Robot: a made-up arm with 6 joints. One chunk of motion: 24 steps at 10 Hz.
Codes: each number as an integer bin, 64 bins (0 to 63) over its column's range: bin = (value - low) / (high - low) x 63, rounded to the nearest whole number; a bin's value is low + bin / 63 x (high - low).
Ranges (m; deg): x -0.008..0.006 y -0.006..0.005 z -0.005..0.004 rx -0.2..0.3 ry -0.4..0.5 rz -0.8..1
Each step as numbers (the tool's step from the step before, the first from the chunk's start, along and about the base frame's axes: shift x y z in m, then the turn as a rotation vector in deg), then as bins.
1 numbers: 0.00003 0.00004 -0.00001 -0.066 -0.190 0.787
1 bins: 36 35 35 17 15 56
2 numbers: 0.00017 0.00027 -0.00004 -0.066 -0.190 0.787
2 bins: 37 36 35 17 15 56
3 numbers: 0.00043 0.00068 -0.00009 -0.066 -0.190 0.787
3 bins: 38 38 34 17 15 56
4 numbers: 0.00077 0.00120 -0.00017 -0.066 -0.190 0.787
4 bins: 39 41 34 17 15 56
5 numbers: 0.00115 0.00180 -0.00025 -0.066 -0.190 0.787
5 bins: 41 45 33 17 15 56
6 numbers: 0.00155 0.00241 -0.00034 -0.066 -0.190 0.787
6 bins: 43 48 33 17 15 56
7 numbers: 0.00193 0.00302 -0.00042 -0.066 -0.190 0.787
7 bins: 45 52 32 17 15 56
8 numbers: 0.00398 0.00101 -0.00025 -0.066 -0.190 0.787
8 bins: 54 40 33 17 15 56
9 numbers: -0.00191 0.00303 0.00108 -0.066 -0.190 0.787
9 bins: 27 52 43 17 15 56
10 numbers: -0.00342 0.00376 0.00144 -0.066 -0.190 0.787
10 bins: 21 56 45 17 15 56
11 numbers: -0.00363 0.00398 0.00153 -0.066 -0.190 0.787
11 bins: 20 57 46 17 15 56
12 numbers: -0.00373 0.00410 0.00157 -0.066 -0.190 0.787
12 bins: 19 58 46 17 15 56
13 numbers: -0.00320 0.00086 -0.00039 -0.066 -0.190 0.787
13 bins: 22 39 32 17 15 56
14 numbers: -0.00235 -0.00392 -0.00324 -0.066 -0.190 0.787
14 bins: 25 12 12 17 15 56
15 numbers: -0.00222 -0.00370 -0.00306 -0.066 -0.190 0.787
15 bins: 26 13 14 17 15 56
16 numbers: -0.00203 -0.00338 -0.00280 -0.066 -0.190 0.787
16 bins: 27 15 15 17 15 56
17 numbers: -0.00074 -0.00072 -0.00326 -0.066 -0.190 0.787
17 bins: 33 30 12 17 15 56
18 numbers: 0.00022 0.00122 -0.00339 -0.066 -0.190 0.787
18 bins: 37 41 11 17 15 56
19 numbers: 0.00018 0.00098 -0.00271 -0.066 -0.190 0.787
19 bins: 37 40 16 17 15 56
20 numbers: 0.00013 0.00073 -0.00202 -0.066 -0.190 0.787
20 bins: 37 39 21 17 15 56
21 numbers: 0.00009 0.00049 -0.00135 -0.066 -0.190 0.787
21 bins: 36 37 26 17 15 56
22 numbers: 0.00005 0.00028 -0.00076 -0.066 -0.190 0.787
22 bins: 36 36 30 17 15 56
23 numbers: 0.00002 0.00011 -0.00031 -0.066 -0.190 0.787
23 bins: 36 35 33 17 15 56
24 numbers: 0.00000 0.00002 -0.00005 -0.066 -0.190 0.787
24 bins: 36 34 35 17 15 56
